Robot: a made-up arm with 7 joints.
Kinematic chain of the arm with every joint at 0, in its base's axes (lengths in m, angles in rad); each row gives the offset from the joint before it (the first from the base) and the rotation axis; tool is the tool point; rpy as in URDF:
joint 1: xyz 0 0 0.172 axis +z
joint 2: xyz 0 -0.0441 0.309 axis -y
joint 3: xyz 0 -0.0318 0.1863 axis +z
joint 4: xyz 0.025 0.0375 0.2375 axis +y
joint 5: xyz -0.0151 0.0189 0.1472 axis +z
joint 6: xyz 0 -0.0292 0.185 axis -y
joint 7: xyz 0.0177 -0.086 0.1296 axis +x
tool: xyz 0 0 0 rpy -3.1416 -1.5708 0
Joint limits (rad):
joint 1: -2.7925..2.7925
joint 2: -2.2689..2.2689
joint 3: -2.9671..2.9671
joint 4: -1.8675..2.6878
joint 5: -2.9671..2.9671
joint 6: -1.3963..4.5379
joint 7: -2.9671..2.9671
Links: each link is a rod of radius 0.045 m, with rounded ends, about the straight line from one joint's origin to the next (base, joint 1, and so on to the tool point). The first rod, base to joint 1, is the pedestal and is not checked.
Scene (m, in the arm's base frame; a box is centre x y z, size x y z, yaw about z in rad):
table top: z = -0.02
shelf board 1: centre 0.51 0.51 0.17 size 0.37 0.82 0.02 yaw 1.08
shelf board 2: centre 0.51 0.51 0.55 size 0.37 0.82 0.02 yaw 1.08
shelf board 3: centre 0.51 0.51 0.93 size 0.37 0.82 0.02 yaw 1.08
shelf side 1: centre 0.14 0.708 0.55 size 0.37 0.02 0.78 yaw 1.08
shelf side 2: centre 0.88 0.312 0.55 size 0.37 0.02 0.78 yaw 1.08
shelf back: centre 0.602 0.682 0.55 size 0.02 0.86 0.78 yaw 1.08
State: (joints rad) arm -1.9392 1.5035 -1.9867 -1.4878 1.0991 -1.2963 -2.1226
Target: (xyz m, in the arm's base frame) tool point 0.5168 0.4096 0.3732
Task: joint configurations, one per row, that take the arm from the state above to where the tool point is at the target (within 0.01 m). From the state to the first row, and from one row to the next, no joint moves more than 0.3 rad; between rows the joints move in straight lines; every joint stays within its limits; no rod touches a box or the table.
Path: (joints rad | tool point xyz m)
1: -1.8995 1.5168 -1.9188 -1.5827 1.3782 -1.3213 -2.1226 | 0.3340 0.4435 0.7724
2: -1.8598 1.5300 -1.8509 -1.6776 1.6573 -1.3463 -2.1226 | 0.3078 0.3918 0.7788
3: -1.8202 1.5433 -1.7830 -1.7726 1.9364 -1.3713 -2.1226 | 0.2796 0.3339 0.7734
4: -1.7805 1.5565 -1.7151 -1.8675 2.2155 -1.3963 -2.1226 | 0.2475 0.2743 0.7560
5: -1.8661 1.7940 -1.5920 -1.8675 2.1640 -1.3963 -2.1226 | 0.3188 0.2961 0.6371
6: -1.9517 2.0314 -1.4688 -1.8675 2.1125 -1.3963 -2.1226 | 0.3760 0.2719 0.5050
7: -2.0373 2.2689 -1.3457 -1.8675 2.0609 -1.3963 -2.1226 | 0.4069 0.2040 0.3732
8: -2.0631 2.1955 -1.4432 -1.7651 1.7869 -1.3625 -2.1226 | 0.4485 0.2615 0.3662
9: -2.0888 2.1221 -1.5406 -1.6628 1.5129 -1.3288 -2.1226 | 0.4793 0.3183 0.3641
10: -2.1145 2.0486 -1.6381 -1.5604 1.2389 -1.2950 -2.1226 | 0.5011 0.3692 0.3665
11: -2.1403 1.9752 -1.7355 -1.4580 0.9649 -1.2613 -2.1226 | 0.5168 0.4096 0.3732

